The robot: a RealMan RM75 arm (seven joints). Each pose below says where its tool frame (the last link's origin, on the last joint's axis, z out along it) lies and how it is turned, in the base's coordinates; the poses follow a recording.
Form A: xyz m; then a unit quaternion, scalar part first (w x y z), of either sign.
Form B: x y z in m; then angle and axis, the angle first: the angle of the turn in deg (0 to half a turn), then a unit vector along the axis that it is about. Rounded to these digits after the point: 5 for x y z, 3 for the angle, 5 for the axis.
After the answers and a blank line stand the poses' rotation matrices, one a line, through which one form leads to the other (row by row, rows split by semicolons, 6 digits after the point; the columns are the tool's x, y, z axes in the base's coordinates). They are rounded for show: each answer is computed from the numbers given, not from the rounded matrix.
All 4 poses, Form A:
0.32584, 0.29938, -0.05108, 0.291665, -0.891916, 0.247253, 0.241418
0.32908, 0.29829, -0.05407, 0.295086, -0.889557, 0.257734, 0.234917
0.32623, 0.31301, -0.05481, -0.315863, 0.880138, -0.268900, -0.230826
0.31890, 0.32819, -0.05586, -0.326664, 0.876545, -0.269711, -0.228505
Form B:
0.32584, 0.29938, -0.05108, 146.085, -0.93246, 0.25849, 0.25239
0.32908, 0.29829, -0.05407, 145.675, -0.93101, 0.26975, 0.24587
0.32623, 0.31301, -0.05481, 143.174, -0.92763, 0.28341, 0.24328
0.31890, 0.32819, -0.05586, 141.867, -0.92742, 0.28537, 0.24177

0.761166 -0.581885 -0.286419; -0.300232 -0.707595 0.639664; -0.574880 -0.400899 -0.713298
0.756774 -0.597179 -0.265837; -0.319897 -0.692995 0.646084; -0.570051 -0.403899 -0.715477
0.748824 -0.619157 -0.236446; -0.327519 -0.655847 0.680144; -0.576188 -0.431868 -0.693900
0.750083 -0.622117 -0.224380; -0.323539 -0.641093 0.695933; -0.576800 -0.449411 -0.682152

